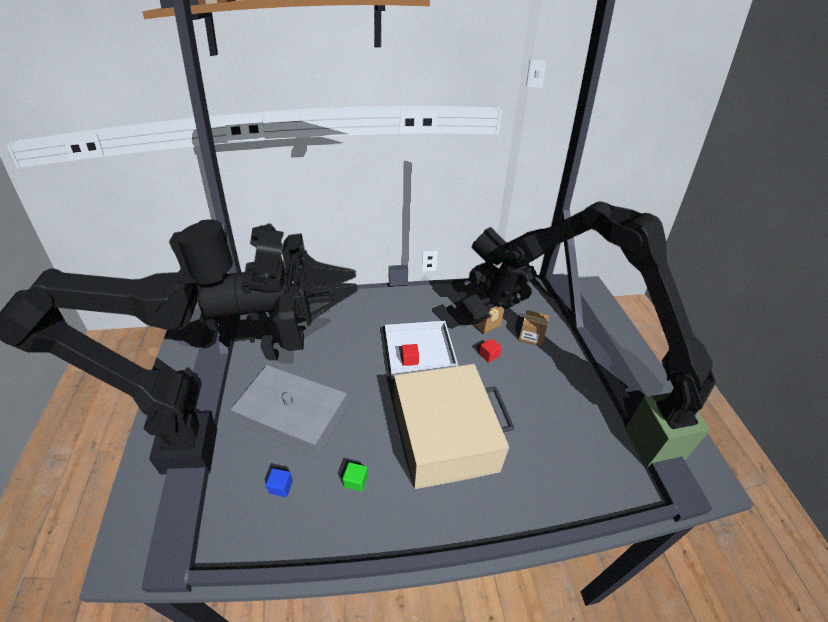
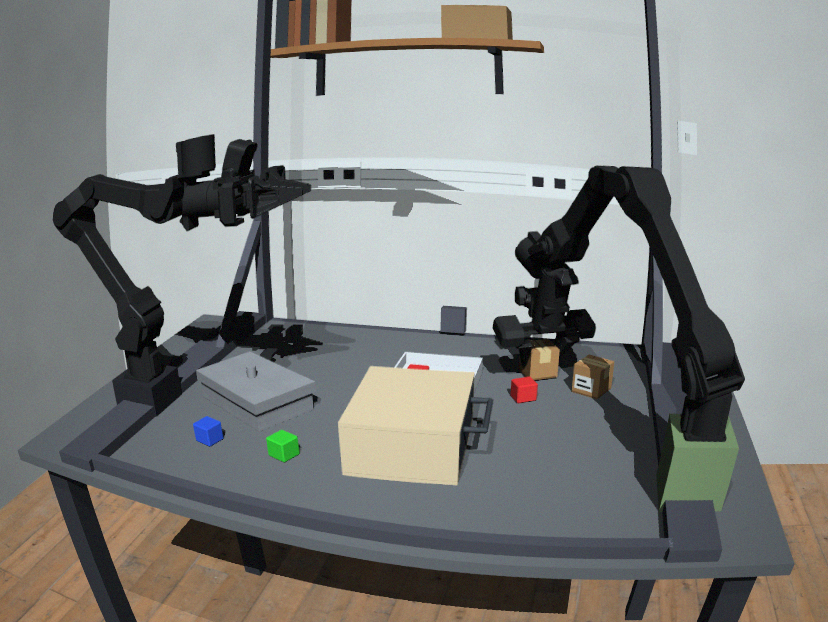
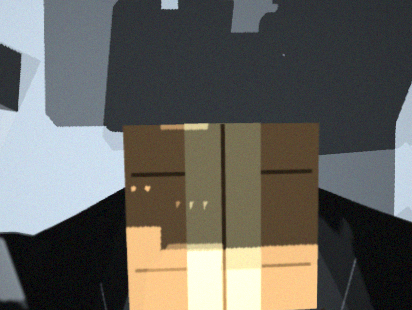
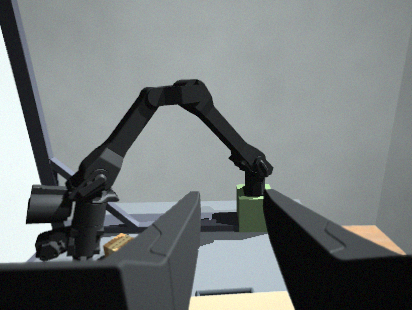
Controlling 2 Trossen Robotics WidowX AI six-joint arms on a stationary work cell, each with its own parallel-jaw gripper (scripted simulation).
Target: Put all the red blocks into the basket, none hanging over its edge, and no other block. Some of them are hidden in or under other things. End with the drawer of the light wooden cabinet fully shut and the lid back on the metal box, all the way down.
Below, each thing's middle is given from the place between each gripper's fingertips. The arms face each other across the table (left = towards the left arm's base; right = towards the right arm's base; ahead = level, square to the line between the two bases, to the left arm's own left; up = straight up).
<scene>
Right now the white basket [image 1: 435, 349] is 9 cm ahead of my left hand [image 2: 538, 364], 17 cm to the right of it and 4 cm below it. The rest, counted from my left hand: grey lid [image 1: 304, 415] 28 cm ahead, 43 cm to the right, 1 cm below; drawer [image 2: 465, 430] 32 cm ahead, 11 cm to the right, 2 cm below; light wooden cabinet [image 2: 402, 424] 32 cm ahead, 14 cm to the right, 1 cm below.
I see my right gripper 330 mm above the grey lid, 120 mm to the left of it and 50 mm past it. The rest, counted from my right hand: white basket (360 mm below, 240 mm behind, 140 mm to the left); then drawer (340 mm below, 200 mm to the left, 20 mm behind); then light wooden cabinet (340 mm below, 170 mm to the left, 10 mm behind).
</scene>
